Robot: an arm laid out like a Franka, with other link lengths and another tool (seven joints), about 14 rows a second.
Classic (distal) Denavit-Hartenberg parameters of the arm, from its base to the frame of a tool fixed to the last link. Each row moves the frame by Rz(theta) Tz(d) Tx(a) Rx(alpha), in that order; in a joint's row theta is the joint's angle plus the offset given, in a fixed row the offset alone. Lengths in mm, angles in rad.
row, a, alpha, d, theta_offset
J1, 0, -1.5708, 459.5, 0
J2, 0, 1.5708, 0, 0
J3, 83.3, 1.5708, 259.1, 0
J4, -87.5, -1.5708, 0, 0
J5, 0, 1.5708, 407, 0
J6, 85.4, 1.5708, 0, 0
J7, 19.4, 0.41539, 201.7, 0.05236
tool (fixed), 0, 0, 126.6, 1.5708
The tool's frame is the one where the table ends.
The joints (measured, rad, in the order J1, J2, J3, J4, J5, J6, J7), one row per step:
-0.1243 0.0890 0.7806 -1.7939 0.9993 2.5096 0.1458
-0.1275 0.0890 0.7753 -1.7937 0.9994 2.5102 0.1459
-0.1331 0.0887 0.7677 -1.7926 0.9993 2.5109 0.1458
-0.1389 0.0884 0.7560 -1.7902 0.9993 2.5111 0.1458
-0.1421 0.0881 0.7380 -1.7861 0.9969 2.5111 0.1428
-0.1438 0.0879 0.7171 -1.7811 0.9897 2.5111 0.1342
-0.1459 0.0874 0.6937 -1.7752 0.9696 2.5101 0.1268
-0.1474 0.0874 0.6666 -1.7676 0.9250 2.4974 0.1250
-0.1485 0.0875 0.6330 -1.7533 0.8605 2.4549 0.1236
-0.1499 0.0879 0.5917 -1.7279 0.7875 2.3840 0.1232
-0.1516 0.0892 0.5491 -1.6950 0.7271 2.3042 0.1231
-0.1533 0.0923 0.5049 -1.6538 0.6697 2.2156 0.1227
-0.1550 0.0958 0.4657 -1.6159 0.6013 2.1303 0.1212
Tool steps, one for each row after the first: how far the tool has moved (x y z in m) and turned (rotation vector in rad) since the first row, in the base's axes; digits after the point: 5 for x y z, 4 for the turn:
0.00509 -0.00506 -0.00008 -0.0002 -0.0003 -0.0091
0.01288 -0.01295 0.00052 -0.0003 -0.0019 -0.0228
0.02300 -0.02340 0.00177 0.0001 -0.0041 -0.0406
0.03492 -0.03615 0.00370 -0.0017 -0.0114 -0.0598
0.04707 -0.04995 0.00567 -0.0087 -0.0266 -0.0763
0.06001 -0.06600 0.00687 -0.0256 -0.0483 -0.0919
0.07119 -0.08330 0.00454 -0.0617 -0.0726 -0.0971
0.07799 -0.10138 -0.00058 -0.1155 -0.0935 -0.0803
0.08245 -0.12299 -0.00548 -0.1783 -0.1057 -0.0511
0.08596 -0.14650 -0.00745 -0.2327 -0.1066 -0.0245
0.08830 -0.17265 -0.00765 -0.2866 -0.1013 0.0015
0.08831 -0.20037 -0.01268 -0.3549 -0.0944 0.0281

